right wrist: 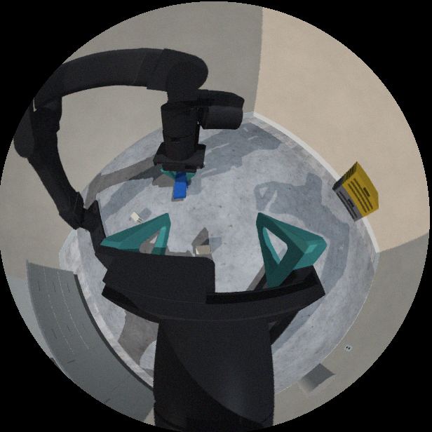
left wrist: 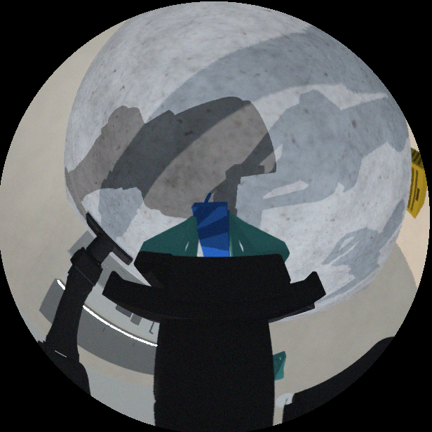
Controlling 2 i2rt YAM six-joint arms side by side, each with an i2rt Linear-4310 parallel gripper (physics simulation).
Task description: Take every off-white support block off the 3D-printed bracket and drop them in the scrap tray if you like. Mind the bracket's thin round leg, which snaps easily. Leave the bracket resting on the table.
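Observation:
The blue bracket (left wrist: 215,236) (right wrist: 180,190) is between the teal fingers of my left gripper (left wrist: 213,217) (right wrist: 181,179), which is shut on it. The bracket's thin round leg (left wrist: 207,198) sticks out at the far end in the left wrist view. Whether the bracket touches the table is unclear, and no off-white block shows on its visible faces. My right gripper (right wrist: 212,217) is open and empty. One off-white block (right wrist: 136,217) lies left of its left finger; another (right wrist: 203,250) lies below and between its fingers, partly hidden by the gripper body.
The speckled grey table (left wrist: 310,240) (right wrist: 230,200) carries broad arm shadows. A yellow box (left wrist: 416,185) (right wrist: 357,192) stands at the right edge. A flat black part (left wrist: 110,240) (right wrist: 98,225) is at the left edge; whether it is the scrap tray is unclear.

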